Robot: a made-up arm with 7 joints. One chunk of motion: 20 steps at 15 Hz.
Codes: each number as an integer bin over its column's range. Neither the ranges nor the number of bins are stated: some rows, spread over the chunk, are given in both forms.
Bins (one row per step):
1: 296 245 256 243 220 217
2: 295 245 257 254 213 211
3: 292 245 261 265 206 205
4: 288 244 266 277 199 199
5: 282 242 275 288 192 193
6: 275 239 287 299 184 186
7: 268 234 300 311 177 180
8: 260 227 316 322 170 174
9: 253 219 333 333 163 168
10: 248 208 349 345 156 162
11: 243 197 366 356 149 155
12: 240 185 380 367 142 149
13: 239 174 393 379 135 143
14: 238 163 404 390 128 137
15: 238 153 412 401 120 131
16: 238 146 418 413 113 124
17: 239 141 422 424 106 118
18: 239 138 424 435 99 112
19: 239 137 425 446 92 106
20: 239 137 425 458 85 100
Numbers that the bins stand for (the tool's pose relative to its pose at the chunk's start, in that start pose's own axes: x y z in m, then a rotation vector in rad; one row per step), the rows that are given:
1: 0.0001 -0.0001 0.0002 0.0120 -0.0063 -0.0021
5: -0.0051 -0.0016 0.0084 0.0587 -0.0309 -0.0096
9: -0.0159 -0.0129 0.0334 0.1054 -0.0565 -0.0174
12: -0.0208 -0.0295 0.0536 0.1406 -0.0750 -0.0233
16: -0.0215 -0.0486 0.0700 0.1884 -0.1005 -0.0312
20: -0.0211 -0.0530 0.0730 0.2350 -0.1251 -0.0387
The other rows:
2: -0.0003 -0.0001 0.0006 0.0234 -0.0124 -0.0039
3: -0.0014 -0.0001 0.0024 0.0349 -0.0186 -0.0058
4: -0.0029 -0.0006 0.0045 0.0473 -0.0248 -0.0077
6: -0.0077 -0.0031 0.0136 0.0701 -0.0380 -0.0118
7: -0.0104 -0.0055 0.0192 0.0826 -0.0441 -0.0136
8: -0.0133 -0.0089 0.0260 0.0940 -0.0503 -0.0155
10: -0.0178 -0.0182 0.0403 0.1178 -0.0626 -0.0193
11: -0.0196 -0.0236 0.0476 0.1292 -0.0688 -0.0215
13: -0.0211 -0.0349 0.0592 0.1531 -0.0811 -0.0252
14: -0.0215 -0.0403 0.0639 0.1645 -0.0873 -0.0271
15: -0.0215 -0.0451 0.0674 0.1759 -0.0943 -0.0290
17: -0.0211 -0.0510 0.0717 0.1998 -0.1067 -0.0331
18: -0.0211 -0.0525 0.0725 0.2112 -0.1128 -0.0349
19: -0.0211 -0.0530 0.0730 0.2226 -0.1190 -0.0368

